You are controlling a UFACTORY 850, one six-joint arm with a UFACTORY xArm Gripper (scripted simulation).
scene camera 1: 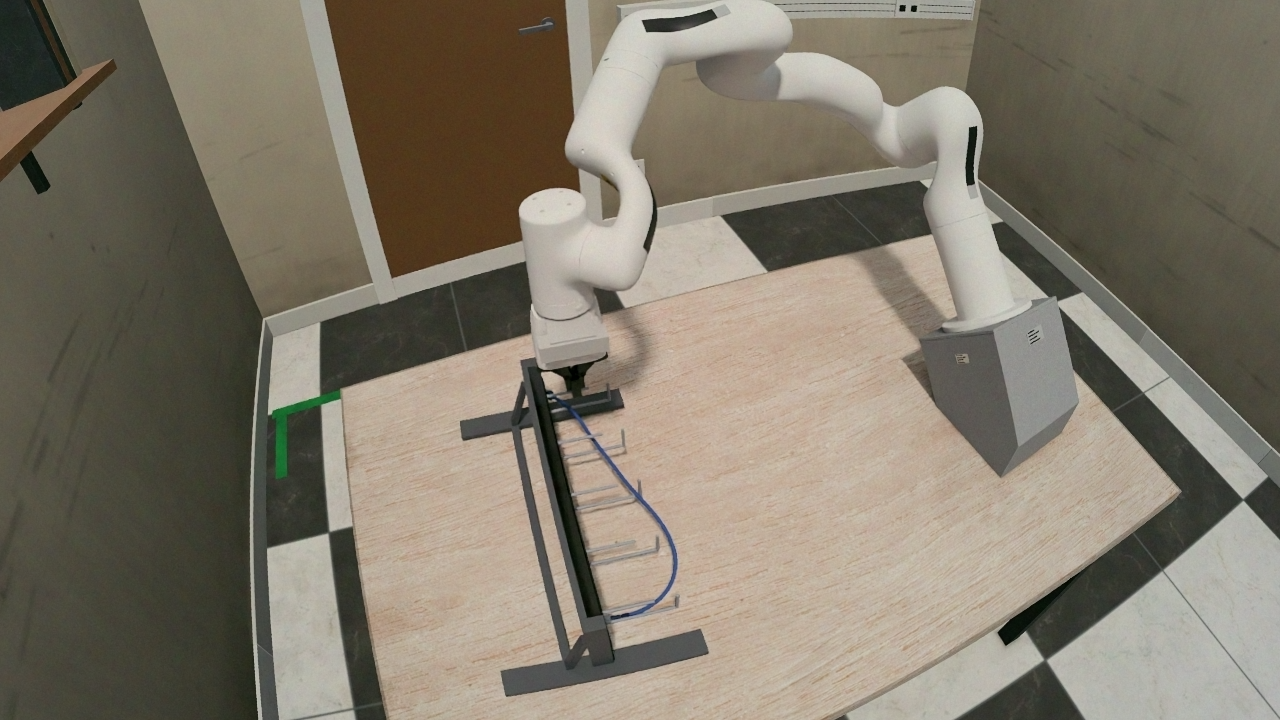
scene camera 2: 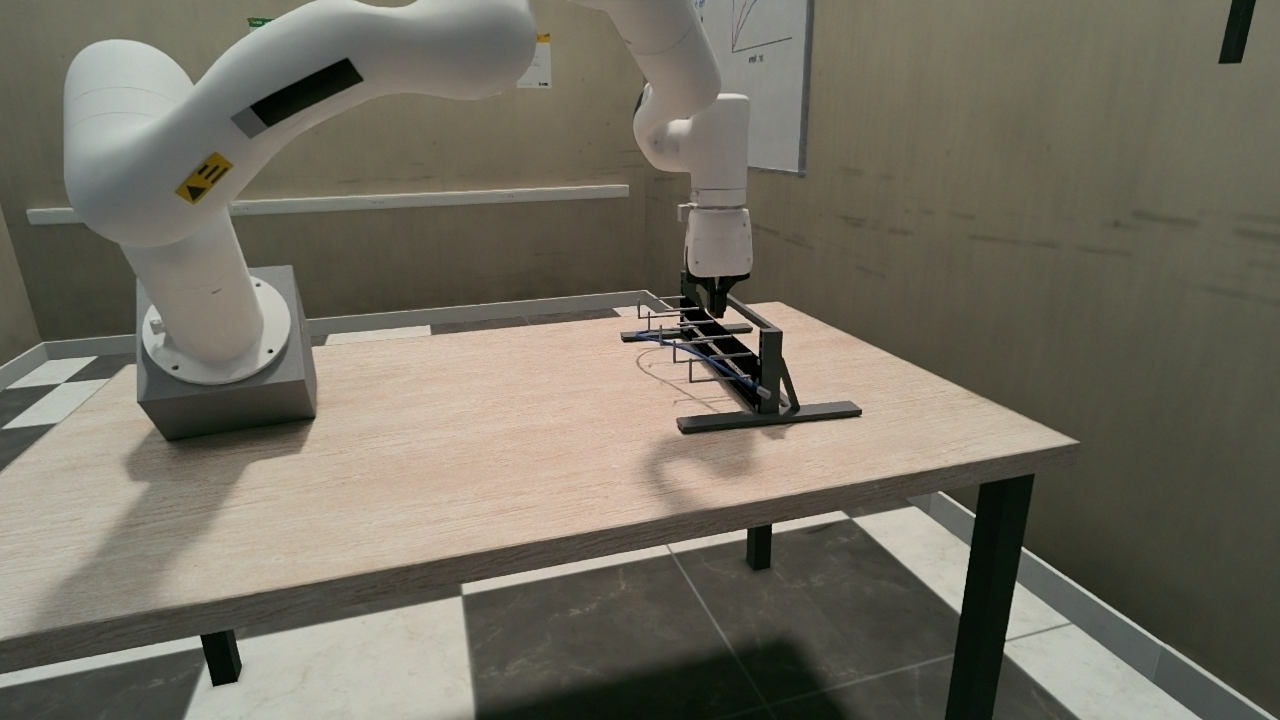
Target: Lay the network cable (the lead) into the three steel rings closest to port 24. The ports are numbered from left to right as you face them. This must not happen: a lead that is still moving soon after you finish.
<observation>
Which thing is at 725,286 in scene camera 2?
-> My gripper.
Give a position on a dark patch panel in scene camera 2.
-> At 701,331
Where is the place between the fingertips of my gripper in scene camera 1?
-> At 575,391
</observation>
